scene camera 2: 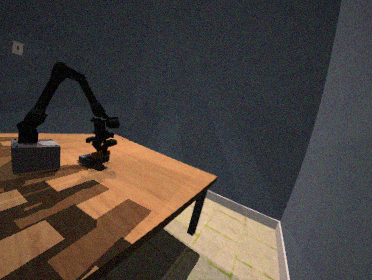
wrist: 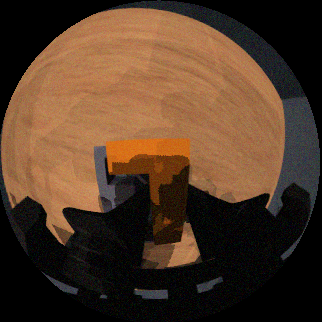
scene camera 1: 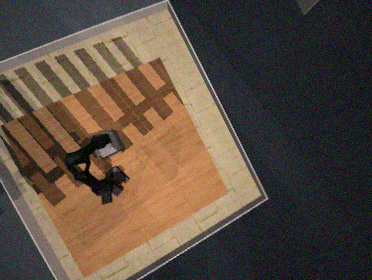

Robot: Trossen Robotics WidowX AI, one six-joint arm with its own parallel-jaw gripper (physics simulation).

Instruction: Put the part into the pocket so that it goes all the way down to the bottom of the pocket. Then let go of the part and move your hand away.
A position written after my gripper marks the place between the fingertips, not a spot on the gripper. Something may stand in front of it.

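My gripper point(wrist: 165, 186) holding an orange L-shaped block point(wrist: 166, 160). Dark grey pocket block point(wrist: 113, 189) also visible.
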